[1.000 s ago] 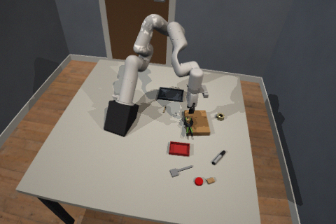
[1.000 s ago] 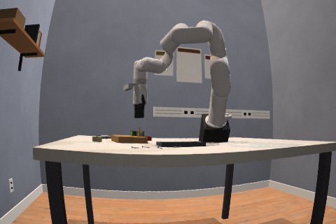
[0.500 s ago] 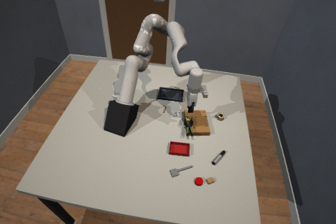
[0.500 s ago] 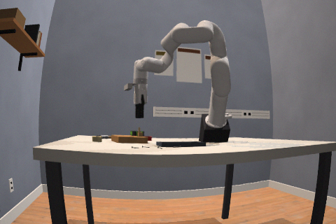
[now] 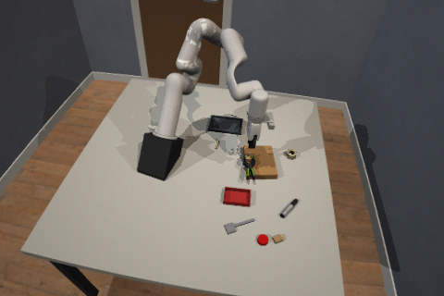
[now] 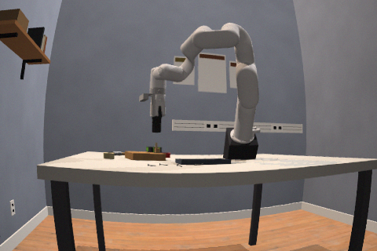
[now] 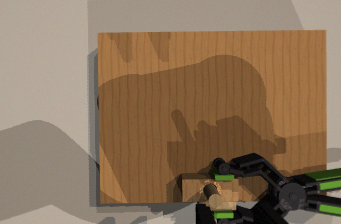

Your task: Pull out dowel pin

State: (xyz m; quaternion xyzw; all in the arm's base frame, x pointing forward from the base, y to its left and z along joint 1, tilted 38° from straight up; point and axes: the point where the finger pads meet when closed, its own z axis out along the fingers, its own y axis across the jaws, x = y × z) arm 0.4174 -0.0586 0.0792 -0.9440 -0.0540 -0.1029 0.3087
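Now: the dowel pin 90 mm below my hand. The rest, counted from my hand: red tray 40 mm behind, 230 mm to the right, 140 mm below; then small wooden block 110 mm below; then loose dowel 170 mm behind, 100 mm to the left, 140 mm below.
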